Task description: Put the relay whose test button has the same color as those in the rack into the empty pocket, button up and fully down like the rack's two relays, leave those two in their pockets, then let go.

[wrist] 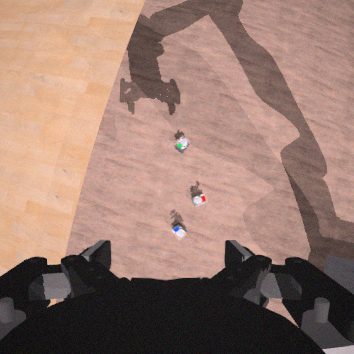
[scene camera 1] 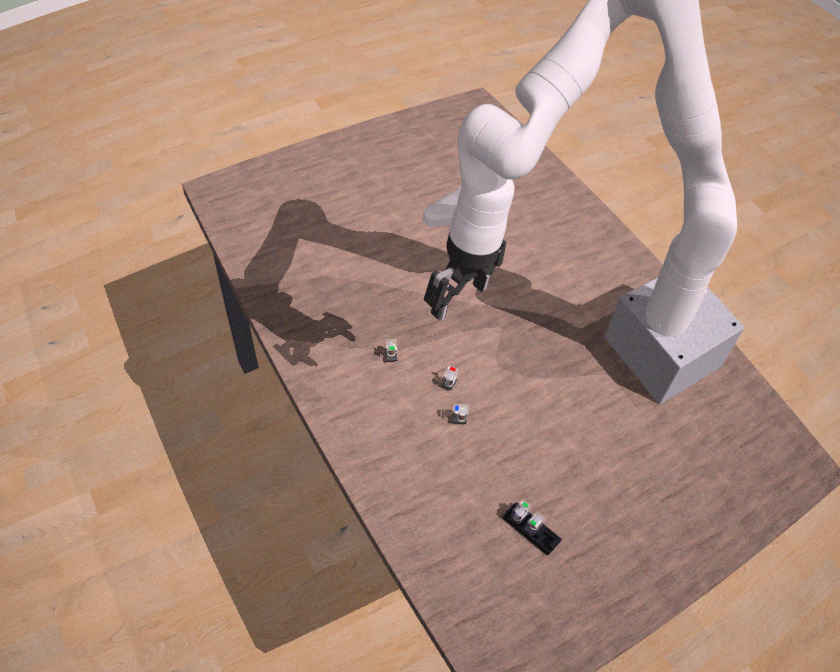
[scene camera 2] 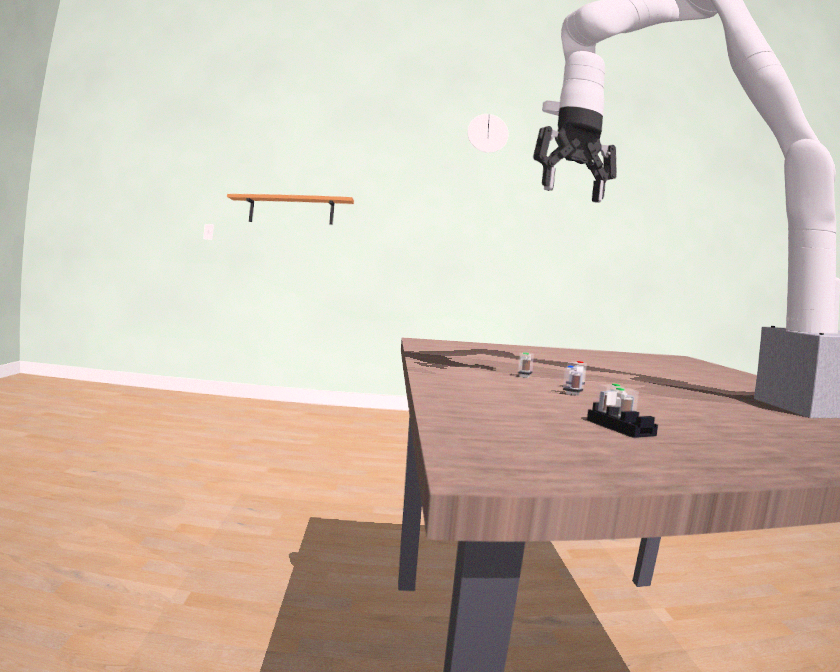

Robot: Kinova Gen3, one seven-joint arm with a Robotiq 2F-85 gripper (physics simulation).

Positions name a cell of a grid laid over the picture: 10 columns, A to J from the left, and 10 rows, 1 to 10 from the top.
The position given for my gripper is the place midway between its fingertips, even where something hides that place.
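Note:
My gripper (scene camera 2: G3) is there for me to see, and I find it as well at (wrist: E8) and (scene camera 1: F5). Then there is a black rack (scene camera 2: H7), and scene camera 1 gives me the rack (scene camera 1: G9) too.

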